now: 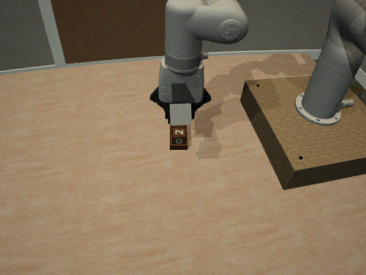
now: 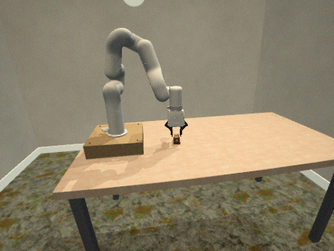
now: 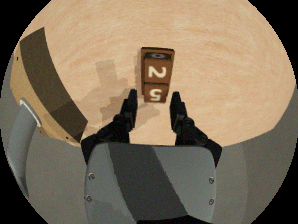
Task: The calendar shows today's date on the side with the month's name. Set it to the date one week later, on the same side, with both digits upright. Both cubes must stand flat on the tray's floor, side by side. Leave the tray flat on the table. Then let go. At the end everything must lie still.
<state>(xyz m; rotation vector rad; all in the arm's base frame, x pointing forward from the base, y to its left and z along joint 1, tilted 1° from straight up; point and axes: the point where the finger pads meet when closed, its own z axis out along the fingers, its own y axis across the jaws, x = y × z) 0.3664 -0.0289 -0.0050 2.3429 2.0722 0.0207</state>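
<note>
Now: the cube 10 mm ahead of my hand, 30 mm to the left of it and 40 mm below it. Round my hand: brown tray (20 mm to the left, 60 mm below).
</note>
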